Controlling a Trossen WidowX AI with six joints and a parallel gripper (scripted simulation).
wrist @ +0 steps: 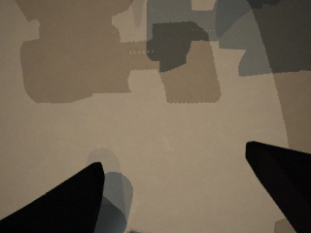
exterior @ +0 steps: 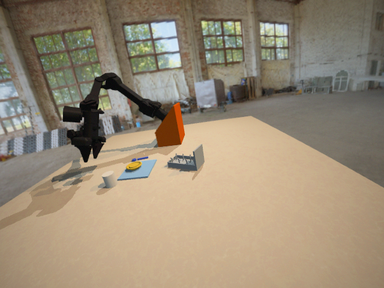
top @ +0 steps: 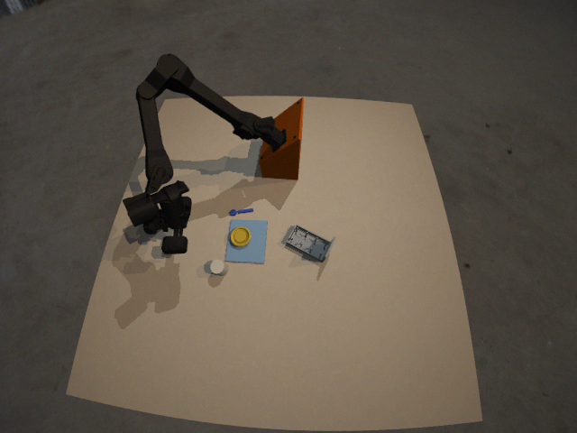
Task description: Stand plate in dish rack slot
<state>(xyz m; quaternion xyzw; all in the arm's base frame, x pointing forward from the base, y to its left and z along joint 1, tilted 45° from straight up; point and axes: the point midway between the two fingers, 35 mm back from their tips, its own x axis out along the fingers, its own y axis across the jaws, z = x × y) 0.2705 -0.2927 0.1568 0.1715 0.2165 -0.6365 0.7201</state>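
My gripper tip is now 17 cm to the right of the yellow plate, 7 cm above it and 2 cm past it. The rest, counted from my gripper tip: white cup (10 cm to the left, 9 cm ahead, 6 cm below); blue spoon (17 cm to the left, 12 cm behind, 8 cm below); grey dish rack (40 cm to the left, 6 cm below, 2 cm ahead).
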